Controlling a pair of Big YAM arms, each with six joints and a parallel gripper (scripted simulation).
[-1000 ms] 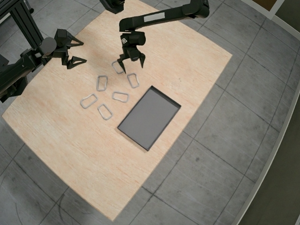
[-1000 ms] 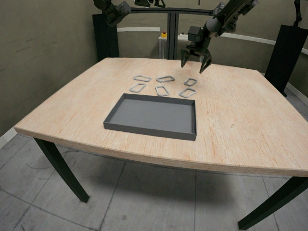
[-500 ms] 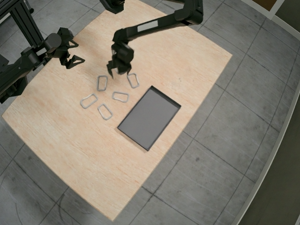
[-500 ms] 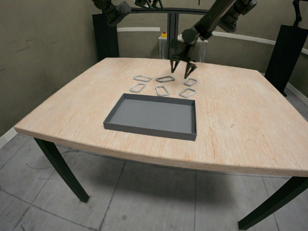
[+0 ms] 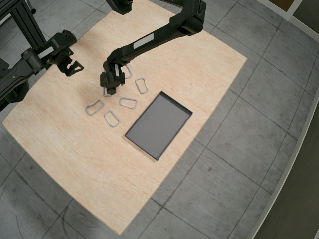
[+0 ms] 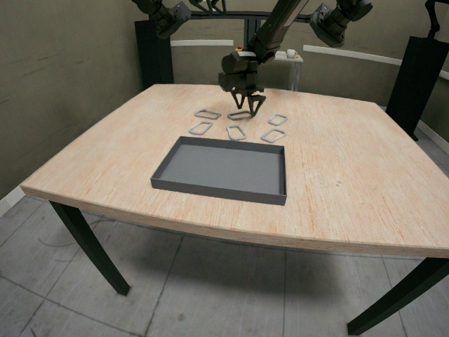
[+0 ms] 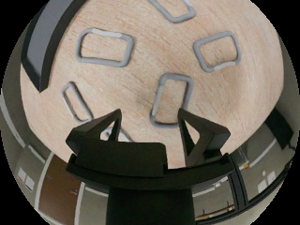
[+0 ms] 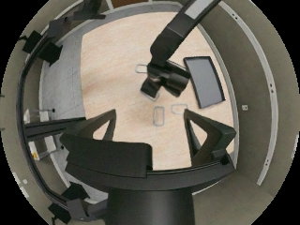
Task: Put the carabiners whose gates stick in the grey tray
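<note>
The grey tray is 310 mm ahead of my left hand, 30 mm below it and 10 mm to the left of it.
</note>
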